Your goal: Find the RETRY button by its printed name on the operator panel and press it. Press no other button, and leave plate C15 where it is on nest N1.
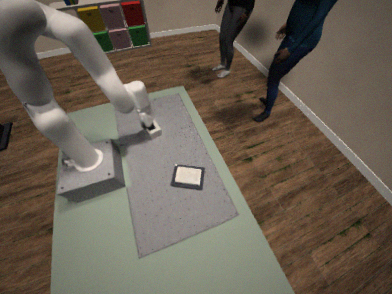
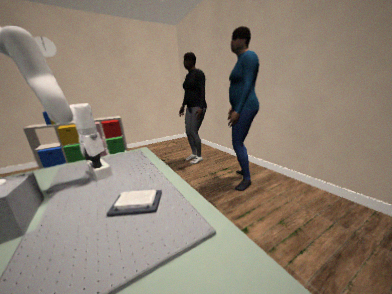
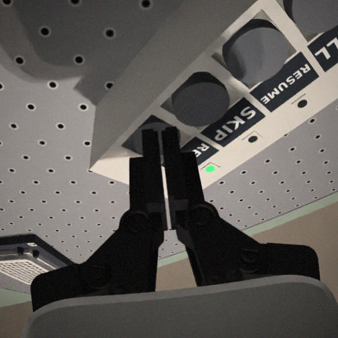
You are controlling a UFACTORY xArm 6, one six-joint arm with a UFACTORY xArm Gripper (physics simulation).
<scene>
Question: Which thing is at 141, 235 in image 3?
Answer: My gripper.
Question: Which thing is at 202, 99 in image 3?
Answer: A skip button.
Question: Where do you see a resume button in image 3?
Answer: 257, 51
</scene>
